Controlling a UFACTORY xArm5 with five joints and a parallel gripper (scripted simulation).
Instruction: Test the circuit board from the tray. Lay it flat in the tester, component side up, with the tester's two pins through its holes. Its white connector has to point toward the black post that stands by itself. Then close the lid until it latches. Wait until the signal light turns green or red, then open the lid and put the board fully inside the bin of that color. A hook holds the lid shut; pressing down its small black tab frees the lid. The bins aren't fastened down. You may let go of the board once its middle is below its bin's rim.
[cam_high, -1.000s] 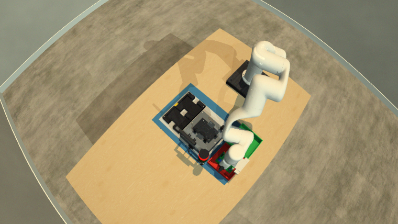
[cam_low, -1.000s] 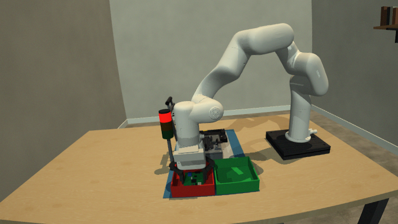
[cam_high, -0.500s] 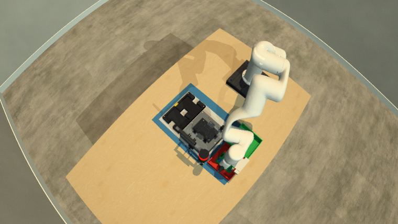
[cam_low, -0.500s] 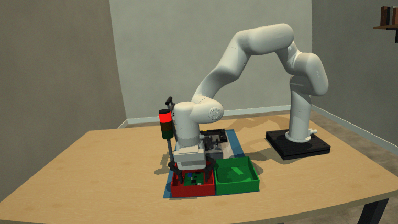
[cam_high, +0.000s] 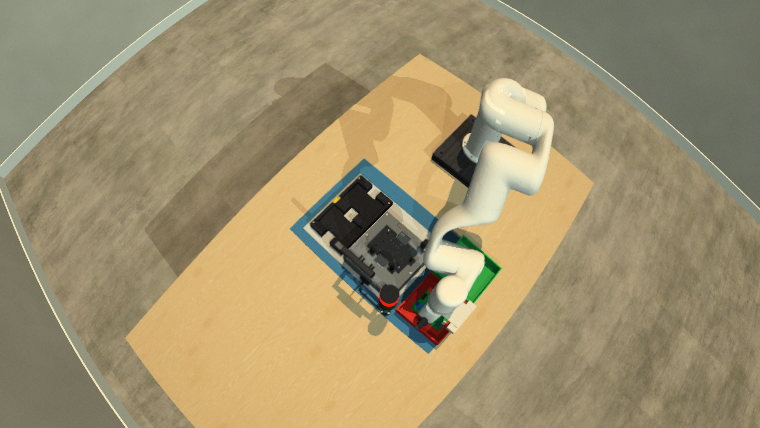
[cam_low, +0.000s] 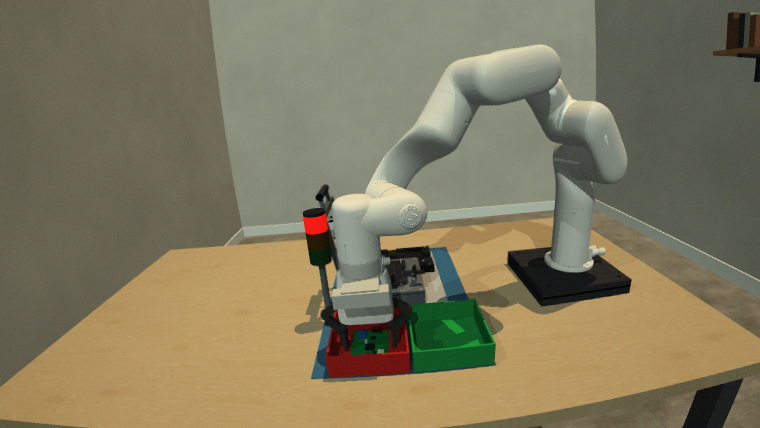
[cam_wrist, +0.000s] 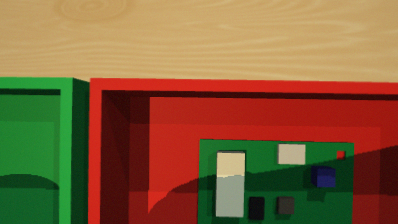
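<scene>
My hand is right at the red bin. From my hand the other things lie so: green bin: 150 mm behind; tester lid: 200 mm to the right, 170 mm above, 70 mm ahead; green circuit board: 10 mm below.
</scene>
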